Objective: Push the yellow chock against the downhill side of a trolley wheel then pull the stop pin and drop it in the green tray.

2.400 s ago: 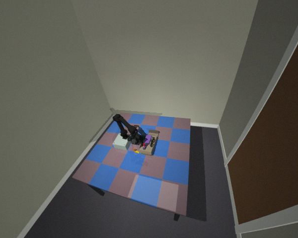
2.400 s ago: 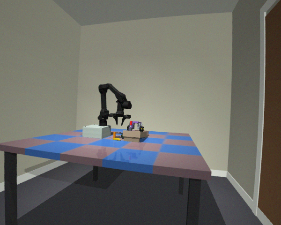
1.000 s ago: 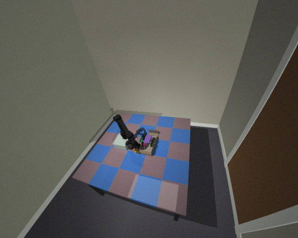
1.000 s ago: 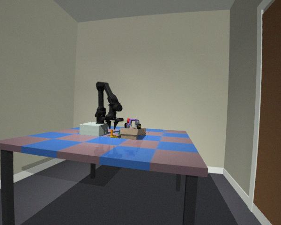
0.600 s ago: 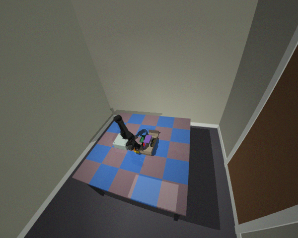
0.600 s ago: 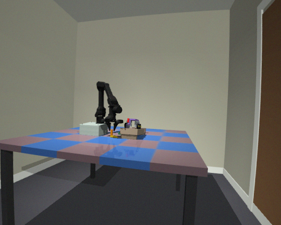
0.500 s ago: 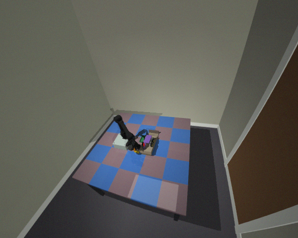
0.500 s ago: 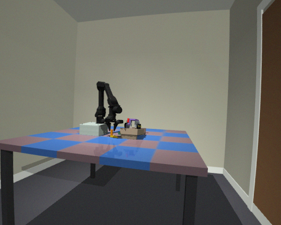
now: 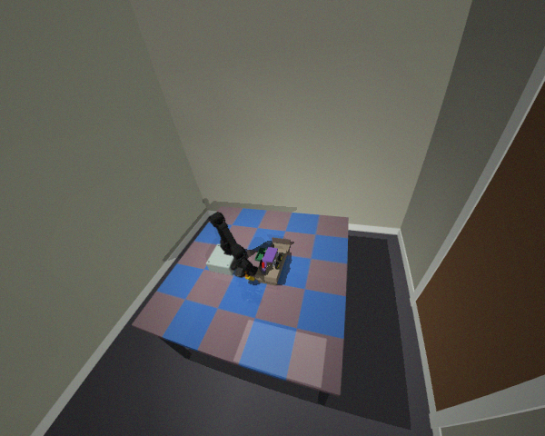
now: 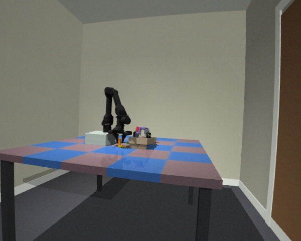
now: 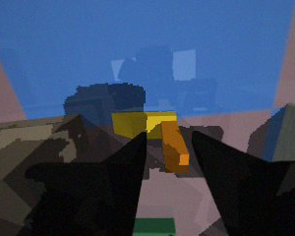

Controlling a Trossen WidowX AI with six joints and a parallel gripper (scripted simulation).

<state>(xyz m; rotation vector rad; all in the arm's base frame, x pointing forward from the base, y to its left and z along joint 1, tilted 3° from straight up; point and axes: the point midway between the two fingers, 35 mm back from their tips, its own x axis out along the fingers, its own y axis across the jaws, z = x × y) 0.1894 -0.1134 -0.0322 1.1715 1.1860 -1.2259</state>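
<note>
Now: the red-headed stop pin 130 mm ahead of my gripper tip, 100 mm above it and 30 mm to the left of it. Also, from my gripper tip: yellow chock 20 mm ahead, 10 mm below; then ramp 140 mm ahead, 130 mm to the left, 20 mm above; then trolley 140 mm ahead, 130 mm to the left, 80 mm above.
</note>
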